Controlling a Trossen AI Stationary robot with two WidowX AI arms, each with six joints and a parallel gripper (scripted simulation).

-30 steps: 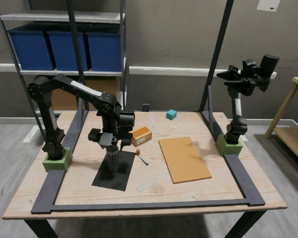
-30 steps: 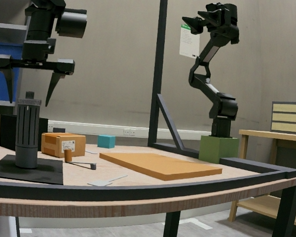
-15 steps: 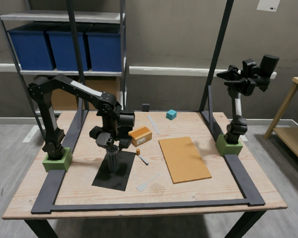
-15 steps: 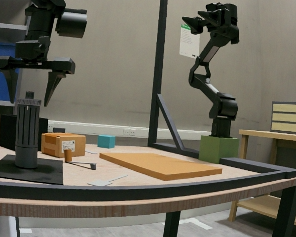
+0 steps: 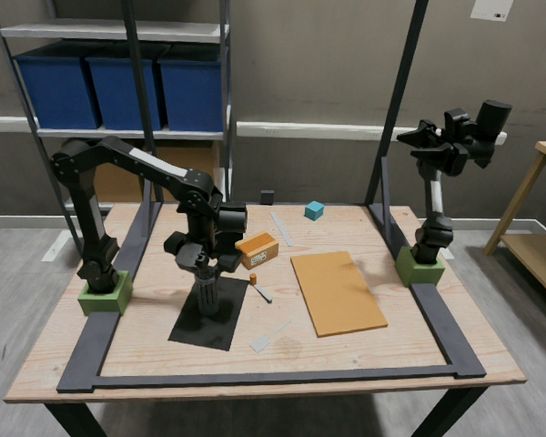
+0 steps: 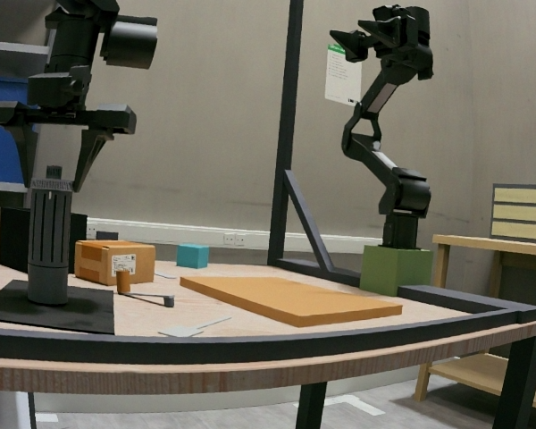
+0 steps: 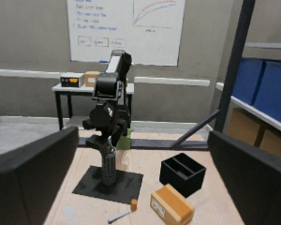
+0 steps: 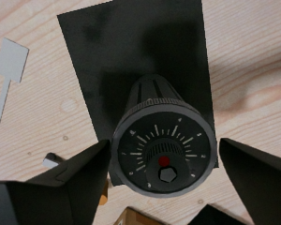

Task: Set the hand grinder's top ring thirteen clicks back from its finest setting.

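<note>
Now: the top ring 30 mm below my right hand. The rest, counted from my right hand: dark hand grinder 10 mm ahead, 60 mm below; then crank 50 mm behind, 150 mm to the left, 160 mm below; then black mat 10 mm to the left, 170 mm below.
</note>
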